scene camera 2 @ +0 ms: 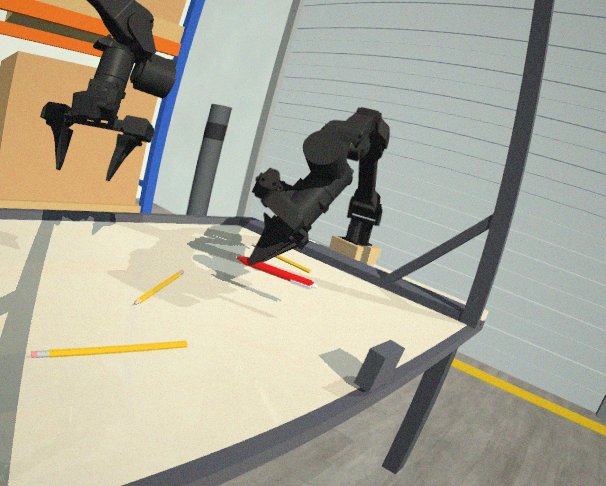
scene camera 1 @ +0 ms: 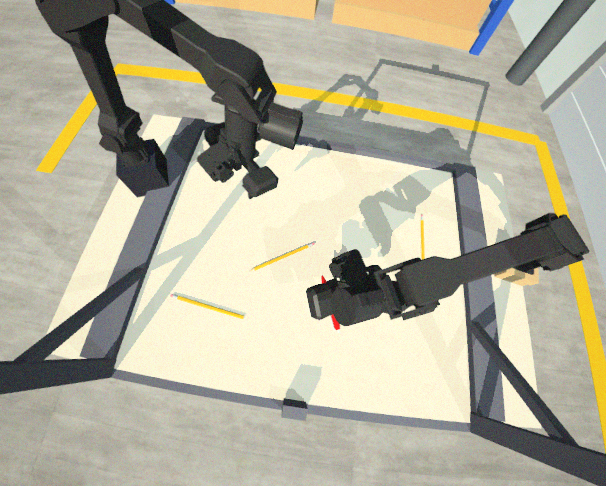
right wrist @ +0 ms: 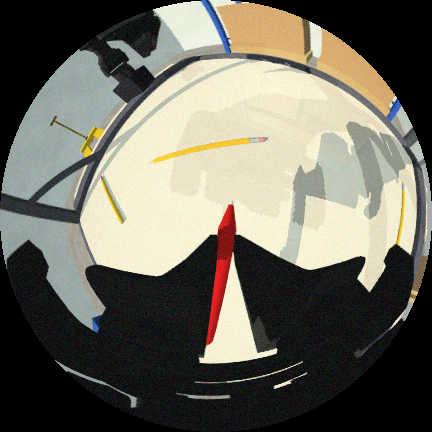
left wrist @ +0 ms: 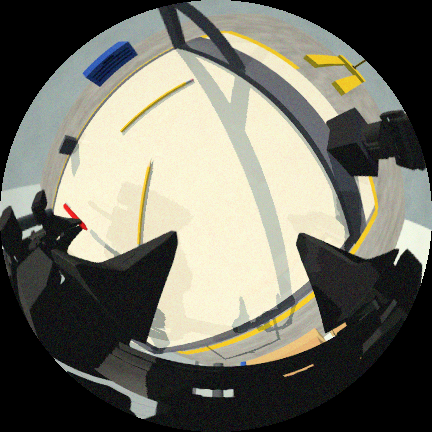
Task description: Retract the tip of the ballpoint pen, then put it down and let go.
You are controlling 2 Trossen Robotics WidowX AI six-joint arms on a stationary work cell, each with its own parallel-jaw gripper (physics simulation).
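Observation:
The red ballpoint pen is held a little above the table, its shadow apart from it in scene camera 2. Its tapered end points away from the right wrist, with a small grey tip at the point. Its white clip and end face the near side in scene camera 2. My right gripper is shut on the pen near the tapered end; its arm hides the pen's middle in scene camera 1. My left gripper is open and empty, high above the table's far left part.
One yellow pencil lies near the table's middle, another at the near left, and a third beyond the right gripper. A dark frame edges the table, with a small block on its near side.

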